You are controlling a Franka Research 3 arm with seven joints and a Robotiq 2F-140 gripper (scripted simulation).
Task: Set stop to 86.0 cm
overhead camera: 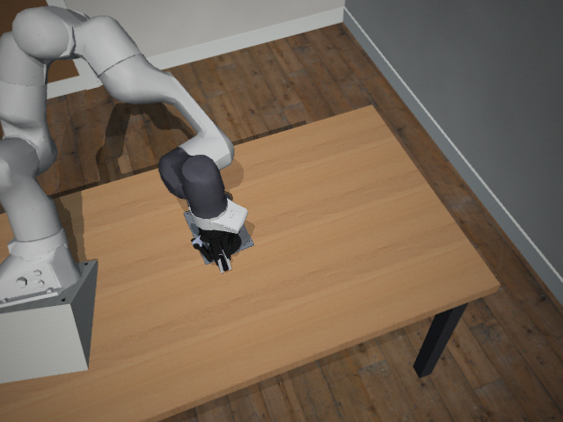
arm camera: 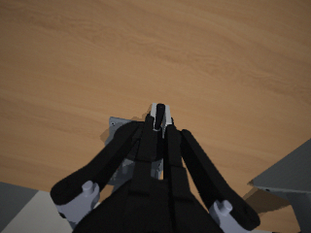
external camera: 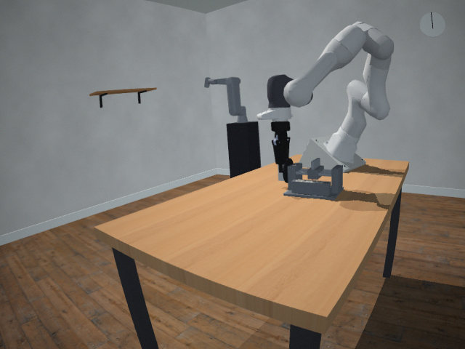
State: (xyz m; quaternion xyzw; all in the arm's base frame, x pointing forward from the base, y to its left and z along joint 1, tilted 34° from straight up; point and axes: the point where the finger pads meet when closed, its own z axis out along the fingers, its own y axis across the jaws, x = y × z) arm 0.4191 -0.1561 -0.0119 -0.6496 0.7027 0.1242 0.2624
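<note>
My gripper is now 15 cm to the right of the sliding stop block, 3 cm below it and 3 cm short of it. Also, from my hand: black handwheel 2 cm to the left, 1 cm below, 1 cm ahead.
</note>
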